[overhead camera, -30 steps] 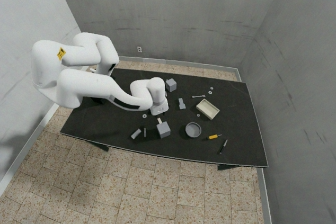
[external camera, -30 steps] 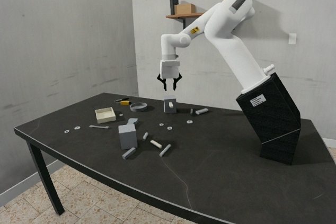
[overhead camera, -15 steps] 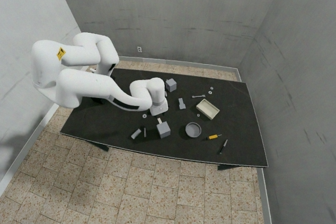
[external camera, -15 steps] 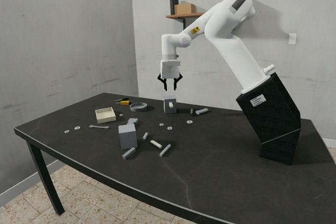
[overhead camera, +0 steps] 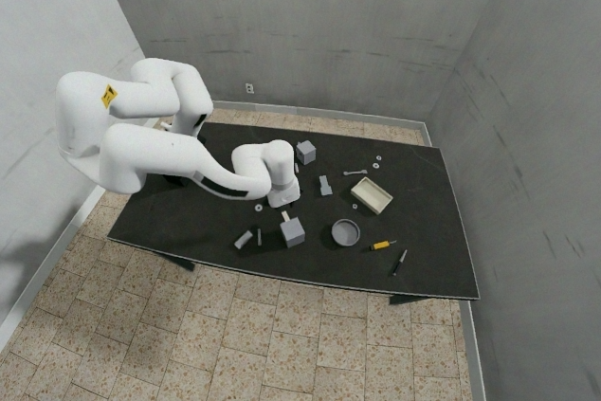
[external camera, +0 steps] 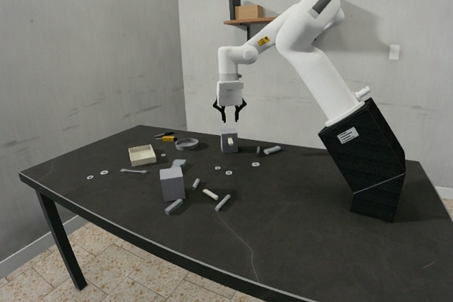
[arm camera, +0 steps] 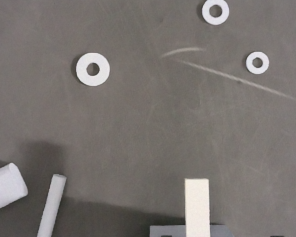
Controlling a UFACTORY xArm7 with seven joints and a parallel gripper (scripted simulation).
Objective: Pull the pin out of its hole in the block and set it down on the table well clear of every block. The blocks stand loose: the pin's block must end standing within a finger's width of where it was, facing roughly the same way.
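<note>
The short cream pin lies 1 cm ahead of my hand, 1 cm to the right of it and 11 cm below it. Round my hand: round grey dish: 24 cm ahead, 2 cm to the right, 16 cm below; then short grey cylinder: 16 cm behind, 9 cm to the right, 16 cm below; then cream tray: 36 cm ahead, 17 cm to the left, 16 cm below.
</note>
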